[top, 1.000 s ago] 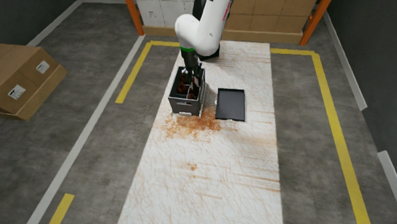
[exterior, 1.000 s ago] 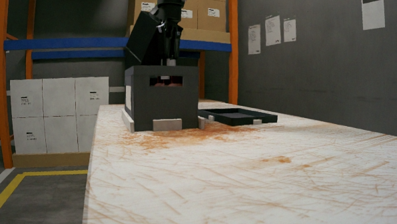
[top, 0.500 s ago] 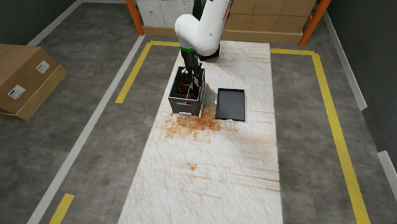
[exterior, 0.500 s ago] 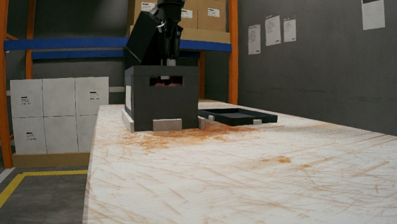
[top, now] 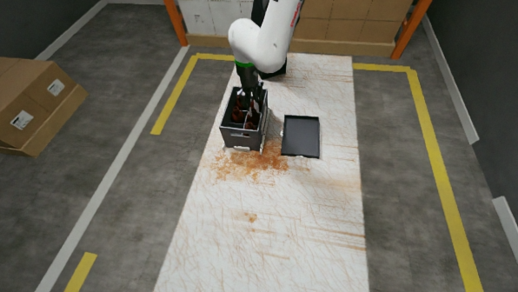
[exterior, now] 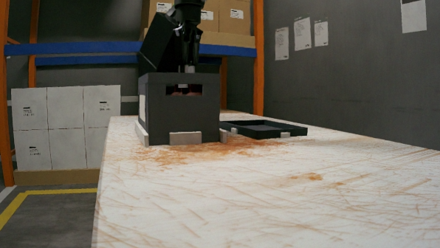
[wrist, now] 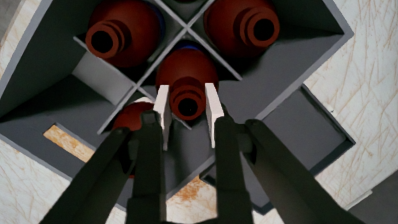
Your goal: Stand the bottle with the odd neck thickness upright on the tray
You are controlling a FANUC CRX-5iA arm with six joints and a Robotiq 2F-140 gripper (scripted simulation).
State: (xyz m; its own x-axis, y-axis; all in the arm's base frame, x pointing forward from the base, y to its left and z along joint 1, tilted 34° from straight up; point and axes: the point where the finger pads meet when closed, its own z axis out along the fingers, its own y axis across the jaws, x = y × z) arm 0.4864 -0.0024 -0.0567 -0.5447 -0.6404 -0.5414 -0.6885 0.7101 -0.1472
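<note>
Right now the grey crate is 9 cm below my hand and 4 cm to the right of it. Also, from my hand: dark tray: 25 cm to the left, 16 cm below, 1 cm behind.
</note>
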